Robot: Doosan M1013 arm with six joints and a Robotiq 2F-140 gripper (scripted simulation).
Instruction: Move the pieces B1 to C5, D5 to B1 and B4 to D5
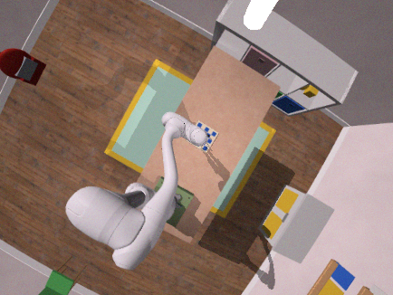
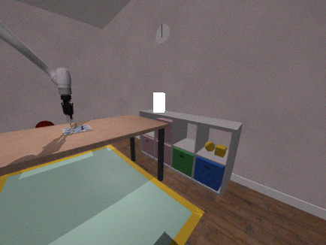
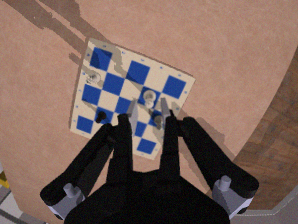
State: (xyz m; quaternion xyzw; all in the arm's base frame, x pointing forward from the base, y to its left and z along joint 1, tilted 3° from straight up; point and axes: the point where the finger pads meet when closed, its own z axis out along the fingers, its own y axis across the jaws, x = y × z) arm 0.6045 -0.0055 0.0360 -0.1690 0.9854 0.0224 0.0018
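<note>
Right now my hand is 4 cm short of the chessboard, 4 cm to the left of it and 10 cm above it. From my hand the other things lie so: dark chess piece: 7 cm ahead, 9 cm to the right, 8 cm below.
</note>
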